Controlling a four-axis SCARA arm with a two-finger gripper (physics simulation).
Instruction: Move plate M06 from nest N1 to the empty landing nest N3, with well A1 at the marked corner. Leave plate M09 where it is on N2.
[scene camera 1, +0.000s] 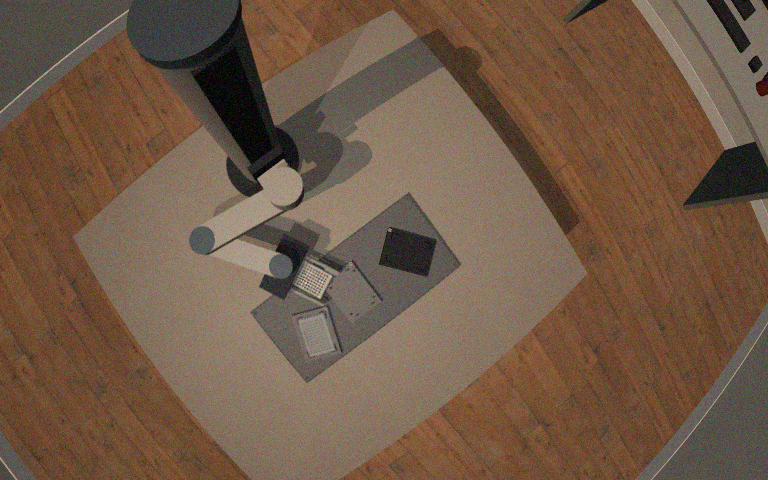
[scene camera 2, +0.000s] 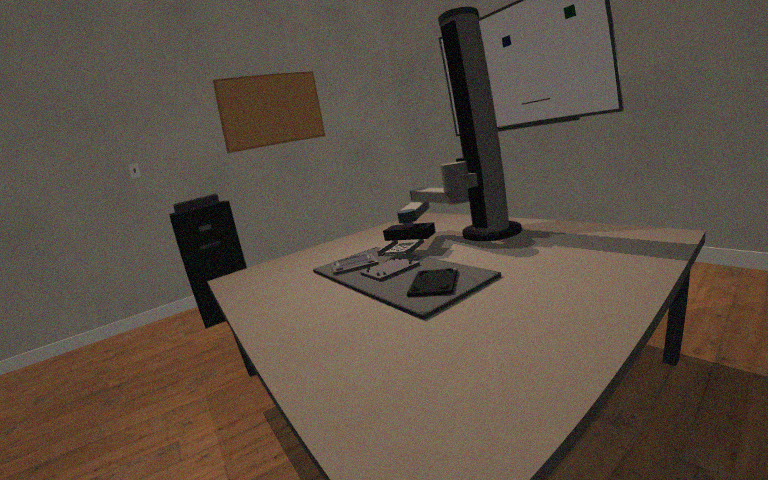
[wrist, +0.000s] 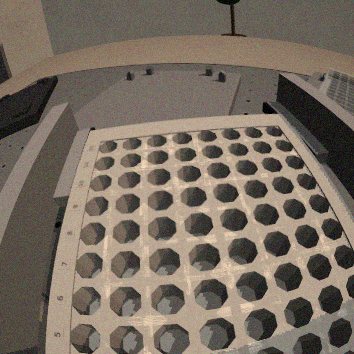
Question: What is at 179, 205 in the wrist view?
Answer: A black-framed white well plate.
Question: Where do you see a black-framed white well plate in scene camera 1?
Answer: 310, 278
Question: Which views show the gripper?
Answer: Scene camera 1, scene camera 2 and the wrist view: all of them.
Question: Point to the gripper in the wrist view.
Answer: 179, 99
